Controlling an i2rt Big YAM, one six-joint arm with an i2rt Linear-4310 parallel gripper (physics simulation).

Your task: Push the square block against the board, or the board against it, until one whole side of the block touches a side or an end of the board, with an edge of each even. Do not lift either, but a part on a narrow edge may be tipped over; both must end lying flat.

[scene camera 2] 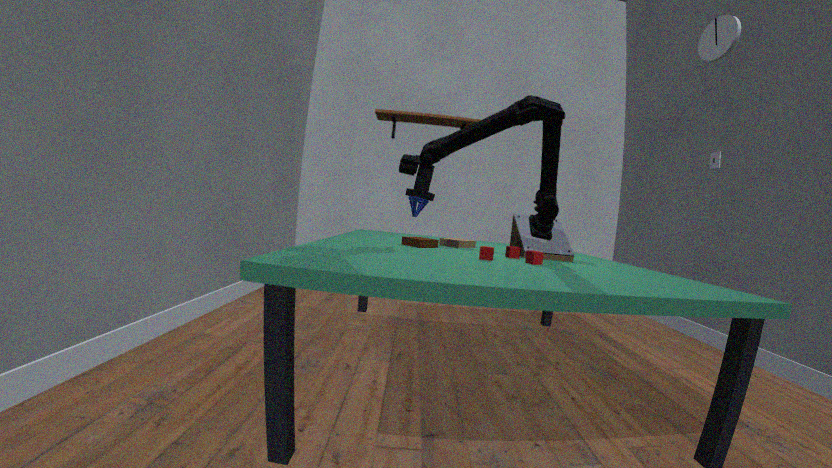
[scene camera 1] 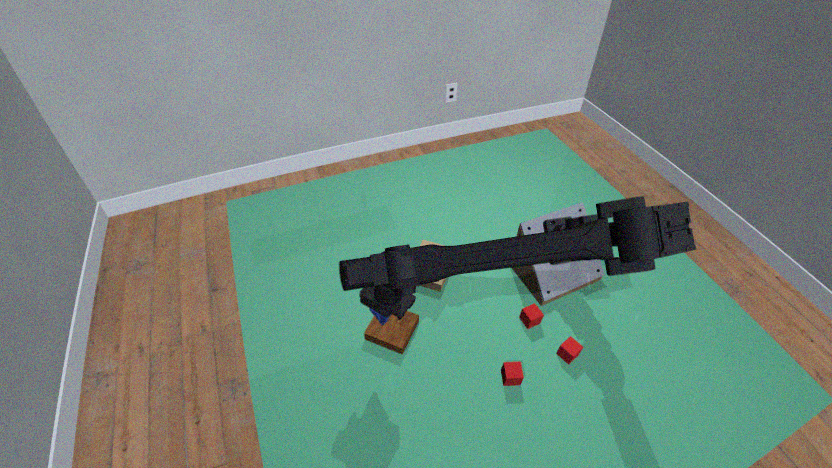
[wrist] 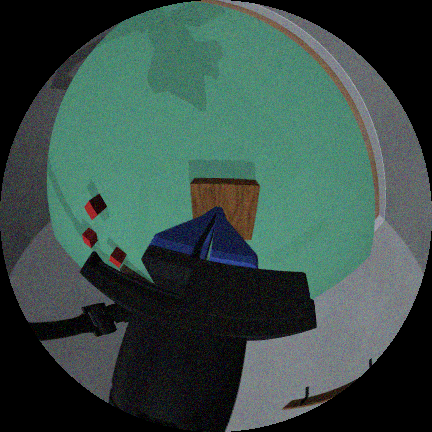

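Seen in the pictures: gripper, fingertip midpoint: (scene camera 2: 414,217) (scene camera 1: 383,323) (wrist: 217,212); arm's base, origin of the base link: (scene camera 2: 539,228).
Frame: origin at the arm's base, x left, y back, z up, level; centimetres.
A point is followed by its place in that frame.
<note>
The square block, dark brown wood (scene camera 1: 392,333) @[z -8.6, x 8.8, y -49.2 cm] (scene camera 2: 420,242) @[z -9.7, x 13.1, y -48.0 cm] (wrist: 245,202) @[z -8.7, x 5.7, y -52.5 cm], lies flat on the green table top. The board, light wood (scene camera 1: 435,284) @[z -9.2, x -2.6, y -34.1 cm] (scene camera 2: 457,243) @[z -9.9, x -2.0, y -33.4 cm], lies flat nearby, on the side toward the robot's base in scene camera 1, with a gap of green between them. The arm hides the board's middle there, and it does not show in the wrist view. My gripper (scene camera 1: 382,322) @[z -0.6, x 10.4, y -51.4 cm] (scene camera 2: 414,215) @[z -0.6, x 10.4, y -51.4 cm] (wrist: 217,212) @[z -0.6, x 10.4, y -51.4 cm] is shut and empty, its blue fingertips pointing down. It hangs well above the table and the block, touching neither; its tips overlap part of the block in the wrist view.
Three red cubes (scene camera 1: 531,316) @[z -7.7, x 15.1, y -14.9 cm] (scene camera 1: 569,349) @[z -7.8, x 26.4, y -10.5 cm] (scene camera 1: 512,373) @[z -7.8, x 27.5, y -26.3 cm] stand apart from each other to the right of the block in scene camera 1. The grey sloping base plate (scene camera 1: 570,282) @[z -7.8, x 8.8, y 0.6 cm] (scene camera 2: 559,243) @[z -5.2, x 5.0, y 7.3 cm] stands behind them. The green table (scene camera 1: 302,349) @[z -11.7, x 5.2, y -71.1 cm] (scene camera 2: 360,273) @[z -11.7, x 68.6, y -55.6 cm] bears everything.
</note>
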